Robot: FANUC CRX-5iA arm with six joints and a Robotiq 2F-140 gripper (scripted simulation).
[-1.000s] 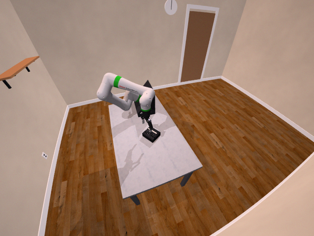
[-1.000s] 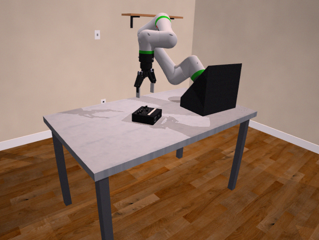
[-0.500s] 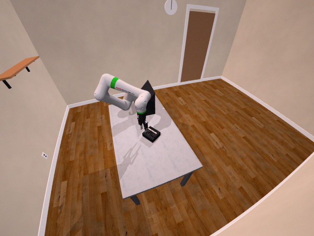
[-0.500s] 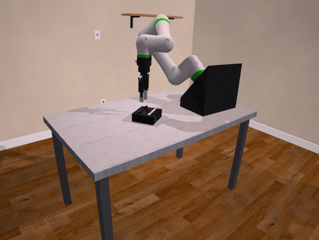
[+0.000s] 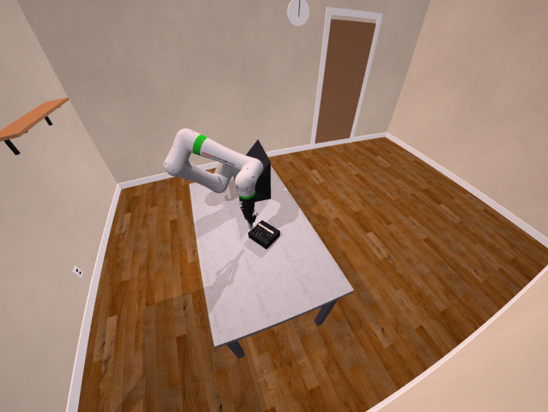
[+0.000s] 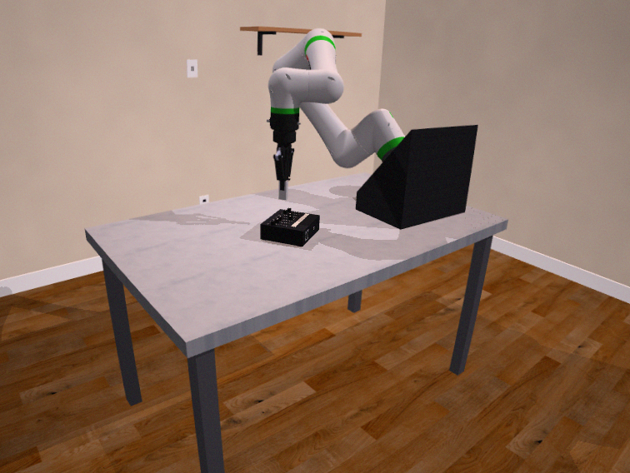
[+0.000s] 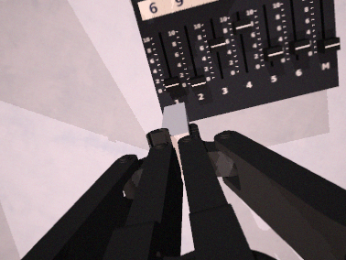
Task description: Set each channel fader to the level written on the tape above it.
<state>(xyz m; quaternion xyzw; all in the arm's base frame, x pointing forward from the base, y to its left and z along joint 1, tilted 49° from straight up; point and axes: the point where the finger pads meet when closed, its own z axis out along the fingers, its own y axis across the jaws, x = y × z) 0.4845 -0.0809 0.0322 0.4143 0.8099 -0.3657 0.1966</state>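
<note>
My hand is 70 mm above the channel 1 fader cap, 20 mm to the right of it and 10 mm past it. Round my hand: master fader cap 100 mm to the left, 100 mm ahead, 70 mm below.
</note>
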